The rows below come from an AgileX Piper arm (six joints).
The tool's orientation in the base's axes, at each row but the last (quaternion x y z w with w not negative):
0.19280, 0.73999, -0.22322, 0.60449
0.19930, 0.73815, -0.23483, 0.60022
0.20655, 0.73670, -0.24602, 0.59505
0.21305, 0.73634, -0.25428, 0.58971
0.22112, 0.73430, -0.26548, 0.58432
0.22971, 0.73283, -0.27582, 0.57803
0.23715, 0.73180, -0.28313, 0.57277
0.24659, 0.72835, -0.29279, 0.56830
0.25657, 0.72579, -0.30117, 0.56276
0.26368, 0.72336, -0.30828, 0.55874
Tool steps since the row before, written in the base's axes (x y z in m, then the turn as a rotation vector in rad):
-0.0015, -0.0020, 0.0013, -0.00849, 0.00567, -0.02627
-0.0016, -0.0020, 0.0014, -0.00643, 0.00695, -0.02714
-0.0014, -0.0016, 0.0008, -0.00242, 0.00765, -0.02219
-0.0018, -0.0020, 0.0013, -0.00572, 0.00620, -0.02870
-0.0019, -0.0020, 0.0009, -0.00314, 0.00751, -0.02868
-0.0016, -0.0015, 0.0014, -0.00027, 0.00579, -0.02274
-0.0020, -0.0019, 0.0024, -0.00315, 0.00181, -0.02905
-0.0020, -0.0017, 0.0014, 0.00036, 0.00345, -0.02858
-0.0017, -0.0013, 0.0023, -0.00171, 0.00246, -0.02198
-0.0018, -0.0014, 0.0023, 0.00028, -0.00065, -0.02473
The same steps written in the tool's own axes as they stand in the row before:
-0.0010, -0.0026, -0.0003, 0.02751, 0.00252, -0.00561
-0.0011, -0.0027, -0.0003, 0.02796, 0.00484, -0.00458
-0.0005, -0.0022, -0.0002, 0.02230, 0.00722, -0.00274
-0.0009, -0.0028, -0.0003, 0.02934, 0.00486, -0.00320
-0.0005, -0.0028, -0.0003, 0.02878, 0.00749, -0.00214
-0.0010, -0.0024, -0.0004, 0.02231, 0.00728, 0.00001
-0.0019, -0.0031, -0.0005, 0.02902, 0.00335, 0.00187
-0.0009, -0.0028, -0.0004, 0.02779, 0.00687, 0.00303
-0.0019, -0.0024, -0.0006, 0.02184, 0.00374, 0.00115
-0.0019, -0.0026, -0.0006, 0.02392, 0.00351, 0.00525

